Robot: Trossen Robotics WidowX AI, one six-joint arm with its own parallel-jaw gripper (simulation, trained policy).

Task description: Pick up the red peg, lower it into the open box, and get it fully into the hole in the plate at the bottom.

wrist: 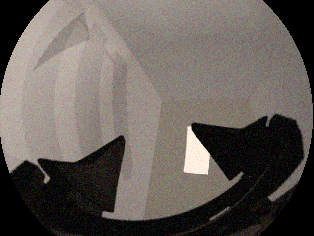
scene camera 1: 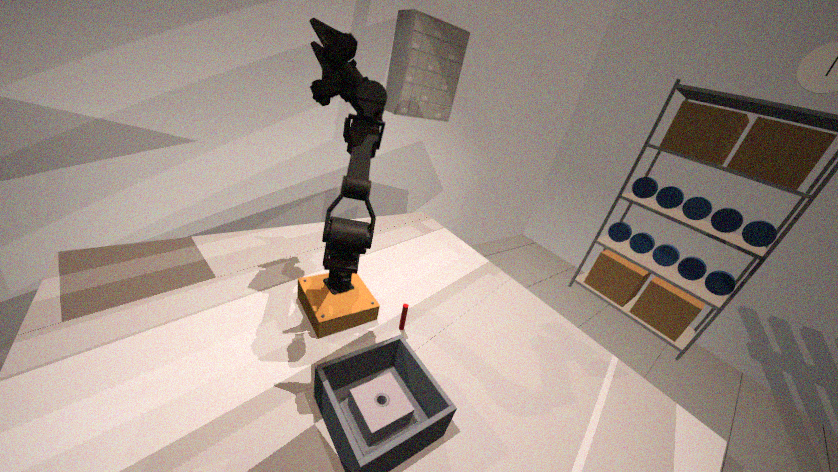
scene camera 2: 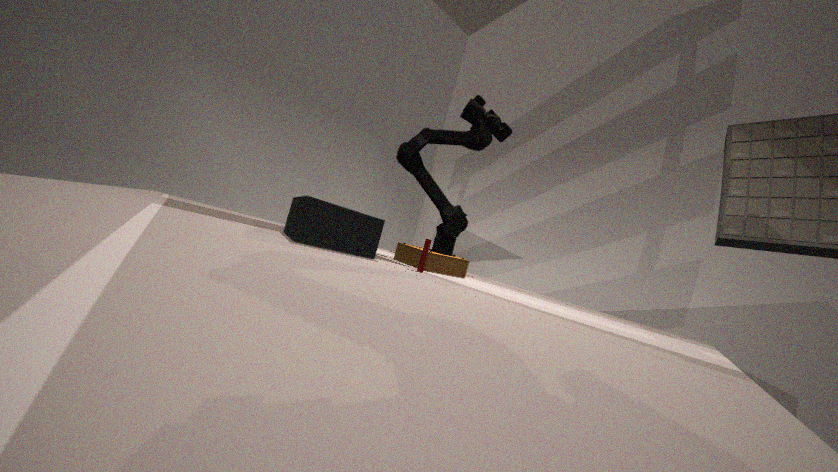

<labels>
plate: scene camera 1 380, 408; not seen in the wrist view (out of frame); not seen in scene camera 2 (hidden by a dark grey box)
</labels>
